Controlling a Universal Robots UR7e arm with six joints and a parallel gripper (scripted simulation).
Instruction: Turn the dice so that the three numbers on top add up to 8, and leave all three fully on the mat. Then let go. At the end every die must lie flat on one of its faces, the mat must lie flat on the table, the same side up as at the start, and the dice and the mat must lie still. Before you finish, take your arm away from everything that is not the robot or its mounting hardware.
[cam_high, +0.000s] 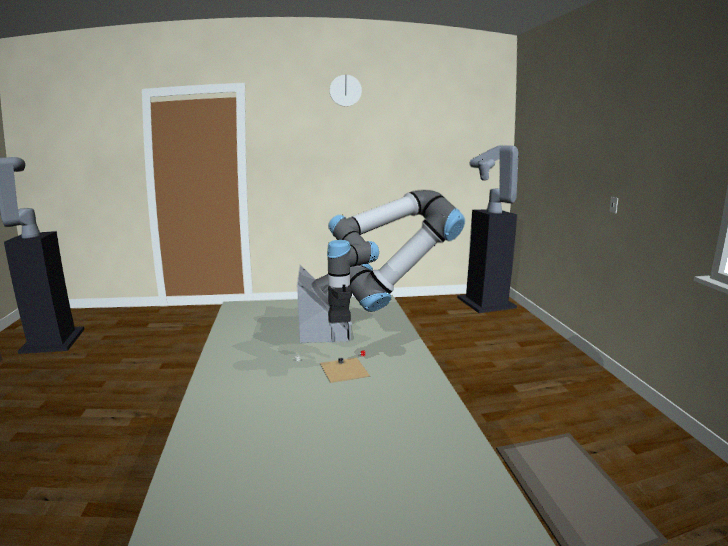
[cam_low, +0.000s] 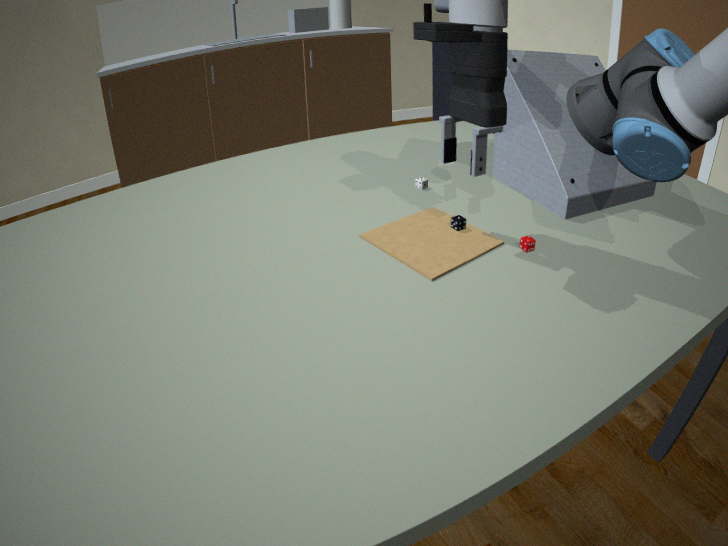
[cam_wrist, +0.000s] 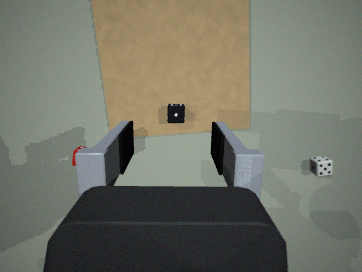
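The red die lies 100 mm below my hand, 90 mm to the left of it and 40 mm behind it. From my hand the other things lie so: tan mat (110 mm below, 50 mm ahead); white die (150 mm to the right, 100 mm below, 60 mm behind).
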